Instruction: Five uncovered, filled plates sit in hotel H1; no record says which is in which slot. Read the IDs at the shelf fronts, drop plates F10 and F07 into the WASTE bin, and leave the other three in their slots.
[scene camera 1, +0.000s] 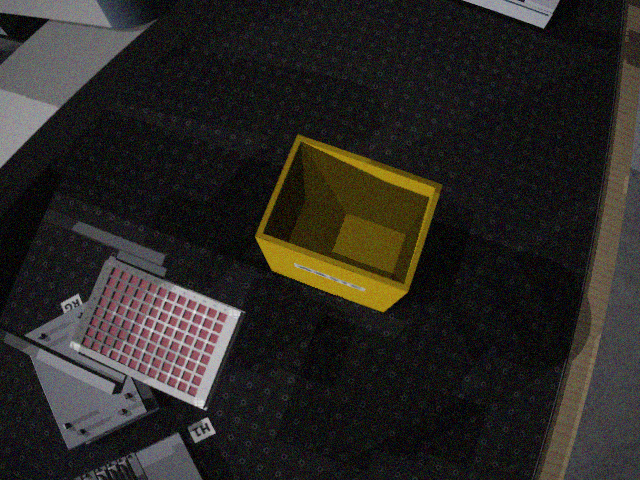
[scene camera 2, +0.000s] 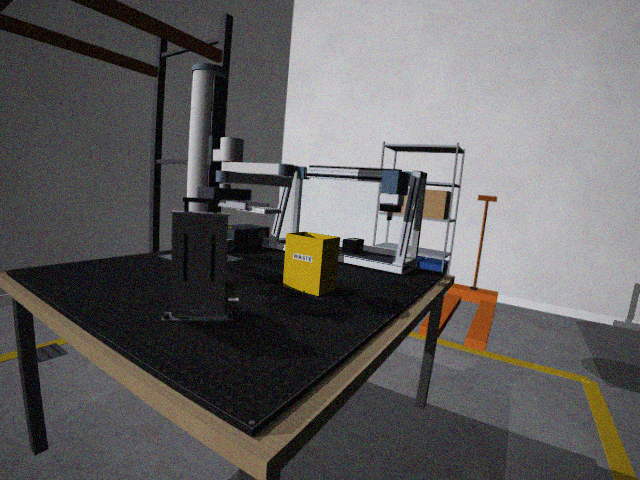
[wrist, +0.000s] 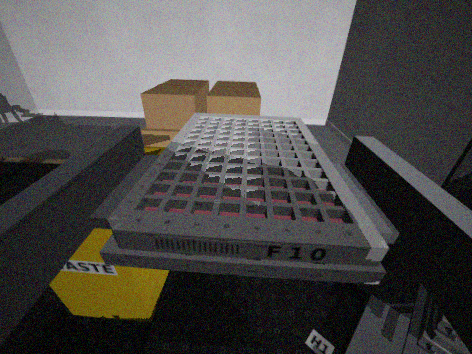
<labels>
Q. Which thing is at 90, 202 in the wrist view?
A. My gripper.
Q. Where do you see my gripper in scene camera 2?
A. At 257, 206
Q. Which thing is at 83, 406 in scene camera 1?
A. A grey regrip stand.
</labels>
